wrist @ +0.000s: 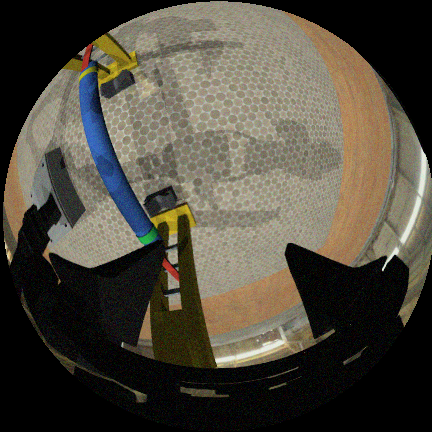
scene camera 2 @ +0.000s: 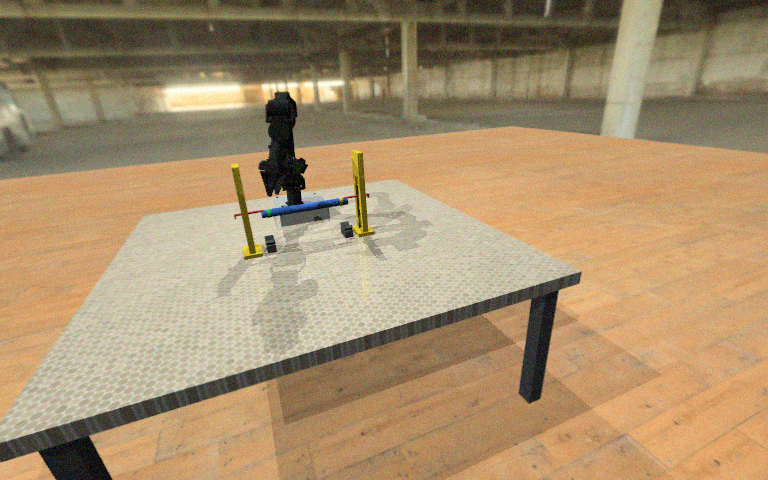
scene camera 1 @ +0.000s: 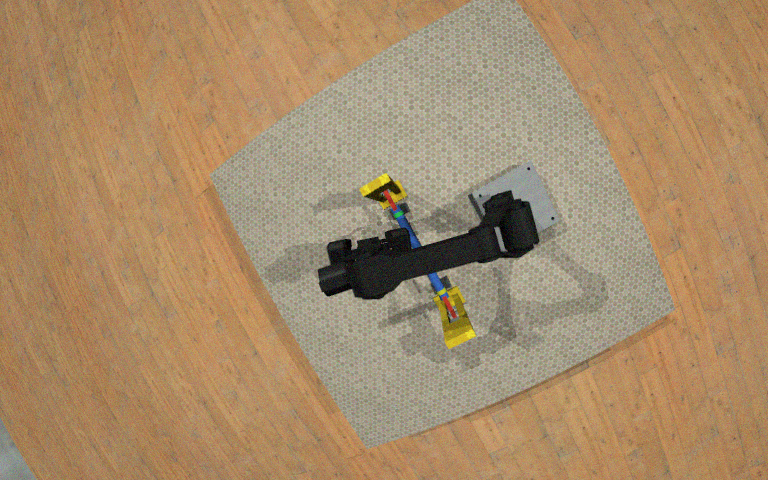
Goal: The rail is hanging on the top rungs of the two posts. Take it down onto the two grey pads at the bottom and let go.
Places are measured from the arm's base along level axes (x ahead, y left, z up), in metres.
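Pixels of known places: gripper, fingertip midpoint: (wrist: 227,249) (scene camera 2: 273,195) (scene camera 1: 368,237); arm's base, origin of the base link: (wrist: 52,209) (scene camera 2: 294,203).
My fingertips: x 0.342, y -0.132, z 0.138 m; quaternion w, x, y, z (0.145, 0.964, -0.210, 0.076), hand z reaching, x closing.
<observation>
Ahead of a thing's pixels: the offset from my fingertips to its middle. Level surfaces: height alone.
The blue rail {0.083 m back, 0.115 m left, 0.081 m down} (scene camera 1: 434,281) (scene camera 2: 305,207) (wrist: 107,160) has a green band at one end, a yellow band at the other, and red end pins. It hangs by the pins between the green-end post {0.099 m back, 0.085 m right, 0.062 m down} (scene camera 1: 374,184) (scene camera 2: 240,198) (wrist: 197,305) and the yellow-band-end post {0.067 m back, 0.314 m left, 0.062 m down} (scene camera 1: 458,336) (scene camera 2: 361,189), well above two dark grey pads. The green-end pad {0.094 m back, 0.023 m right, 0.190 m down} (scene camera 1: 403,209) (scene camera 2: 270,243) (wrist: 161,200) and the other pad {0.072 m back, 0.252 m left, 0.190 m down} (scene camera 2: 346,229) (wrist: 118,85) sit beside the post feet. My gripper (scene camera 1: 369,244) (scene camera 2: 284,188) (wrist: 227,249) is open and empty, above rail height. In the wrist view the rail lies left of the finger gap.
The arm's grey base plate (scene camera 1: 535,192) (scene camera 2: 314,215) (wrist: 67,187) stands behind the rail in scene camera 2. The arm crosses over the rail's middle in scene camera 1. Both yellow posts rise from the patterned table {0.212 m down} (scene camera 1: 481,84) (scene camera 2: 169,311) (wrist: 250,100) at the rail's ends.
</observation>
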